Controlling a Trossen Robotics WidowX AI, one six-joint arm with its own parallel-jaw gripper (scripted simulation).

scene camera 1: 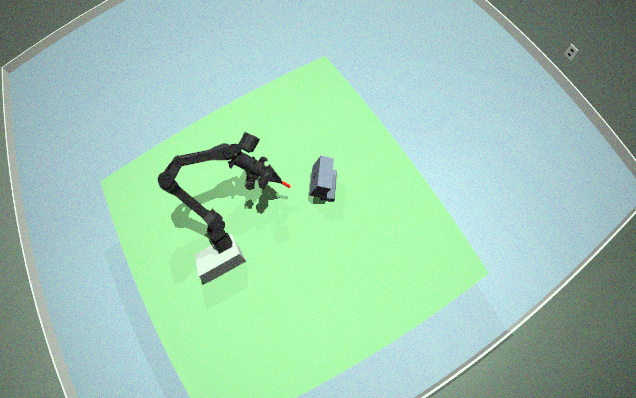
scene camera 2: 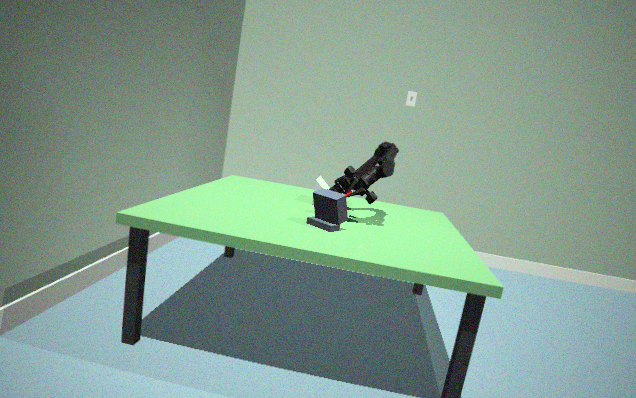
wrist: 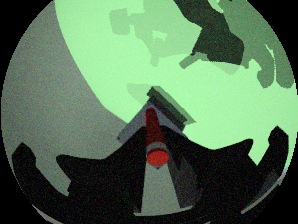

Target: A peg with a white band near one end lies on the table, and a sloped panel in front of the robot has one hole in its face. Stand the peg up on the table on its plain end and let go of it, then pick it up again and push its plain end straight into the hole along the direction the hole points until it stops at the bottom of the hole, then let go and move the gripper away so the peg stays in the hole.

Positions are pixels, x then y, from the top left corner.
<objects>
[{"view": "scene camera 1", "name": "gripper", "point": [281, 181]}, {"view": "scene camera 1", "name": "sloped grey panel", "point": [323, 166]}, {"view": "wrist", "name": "gripper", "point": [153, 130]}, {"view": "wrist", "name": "red peg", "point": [156, 150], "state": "held by the gripper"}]
</objects>
